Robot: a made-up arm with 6 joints.
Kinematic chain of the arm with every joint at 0, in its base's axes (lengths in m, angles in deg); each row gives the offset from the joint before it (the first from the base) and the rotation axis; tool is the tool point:
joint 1: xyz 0 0 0.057 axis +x
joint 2: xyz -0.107 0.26 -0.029 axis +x
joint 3: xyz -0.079 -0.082 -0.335 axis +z
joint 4: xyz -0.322 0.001 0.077 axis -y
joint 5: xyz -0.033 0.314 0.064 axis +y
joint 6: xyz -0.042 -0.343 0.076 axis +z
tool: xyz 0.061 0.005 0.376
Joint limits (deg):
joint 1: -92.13..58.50
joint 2: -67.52..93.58
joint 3: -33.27..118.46
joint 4: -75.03..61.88
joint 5: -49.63..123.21
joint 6: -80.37..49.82
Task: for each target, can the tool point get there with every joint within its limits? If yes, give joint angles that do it. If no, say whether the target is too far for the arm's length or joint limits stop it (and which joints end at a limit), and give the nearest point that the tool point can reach.
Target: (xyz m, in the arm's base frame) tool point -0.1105 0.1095 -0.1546
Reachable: yes | joints -41.30 59.53 9.71 -18.07 45.44 22.54
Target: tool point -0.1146 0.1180 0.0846
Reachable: yes | joints 20.82 19.16 39.72 -3.51 54.33 -64.56
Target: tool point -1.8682 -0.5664 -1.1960
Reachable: no: too far | nearest point -0.9634 -0.3248 -0.6615 | short by 1.078 m
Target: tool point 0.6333 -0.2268 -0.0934
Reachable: no: joint limits stop it (at a limit: joint 3, joint 6) | nearest point 0.2641 -0.3897 -0.2015 | short by 0.418 m
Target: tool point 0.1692 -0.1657 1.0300
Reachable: no: joint limits stop it (at a limit: joint 2, joint 4, joint 6) | nearest point 0.0916 -0.1279 0.8079 | short by 0.238 m
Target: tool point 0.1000 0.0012 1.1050
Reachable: no: joint limits stop it (at a limit: joint 2, joint 4, joint 6) | nearest point 0.0299 0.0009 0.8374 | short by 0.277 m
